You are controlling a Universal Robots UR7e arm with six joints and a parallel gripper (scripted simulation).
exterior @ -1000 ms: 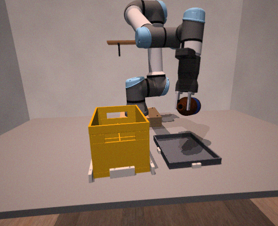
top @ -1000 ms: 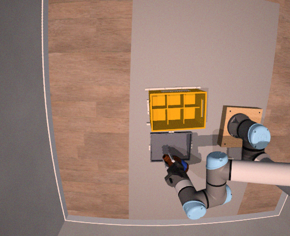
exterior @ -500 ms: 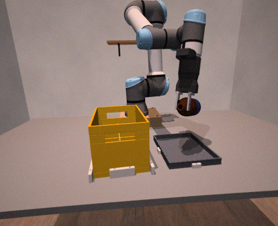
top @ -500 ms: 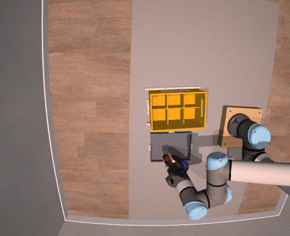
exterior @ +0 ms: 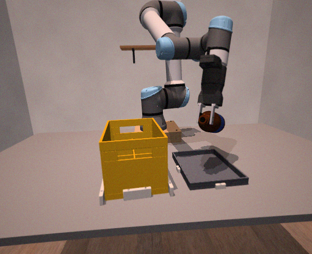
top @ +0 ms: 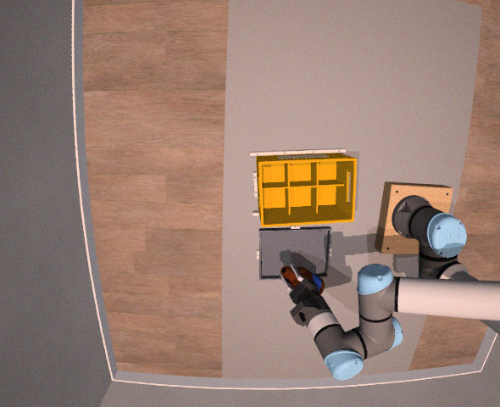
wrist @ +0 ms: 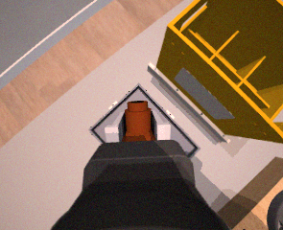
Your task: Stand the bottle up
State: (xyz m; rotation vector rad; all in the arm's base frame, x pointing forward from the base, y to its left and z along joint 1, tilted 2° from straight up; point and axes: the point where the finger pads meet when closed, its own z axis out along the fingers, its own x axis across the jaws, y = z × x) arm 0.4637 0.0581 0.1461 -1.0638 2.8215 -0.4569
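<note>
Right now my hand is 3 cm to the right of the brown bottle, 3 cm past it and 2 cm above it. From my hand the other things lie so: yellow crate: 23 cm to the right, 12 cm below, 8 cm behind; then dark grey tray: 19 cm below, 4 cm behind, 3 cm to the left.
</note>
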